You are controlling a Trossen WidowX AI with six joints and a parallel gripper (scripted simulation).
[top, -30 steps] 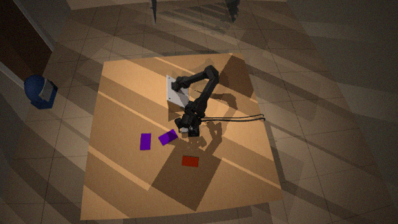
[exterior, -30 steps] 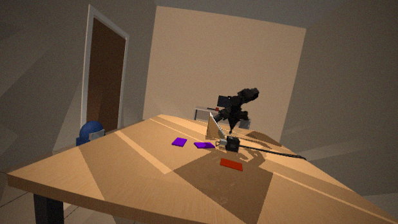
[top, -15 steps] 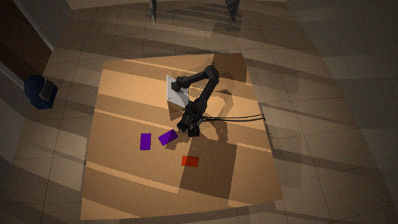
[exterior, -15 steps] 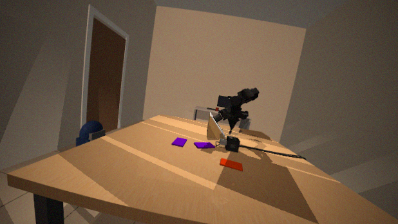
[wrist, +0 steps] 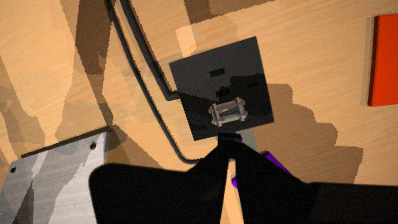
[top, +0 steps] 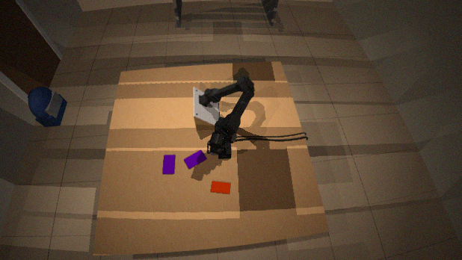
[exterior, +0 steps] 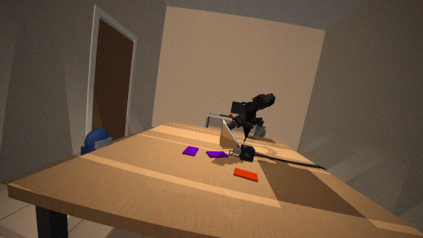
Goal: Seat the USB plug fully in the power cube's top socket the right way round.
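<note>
The silver USB plug is 2 cm below my gripper tip. Round my gripper tip: orange-red block: 22 cm ahead, 2 cm to the right, 13 cm below.
</note>
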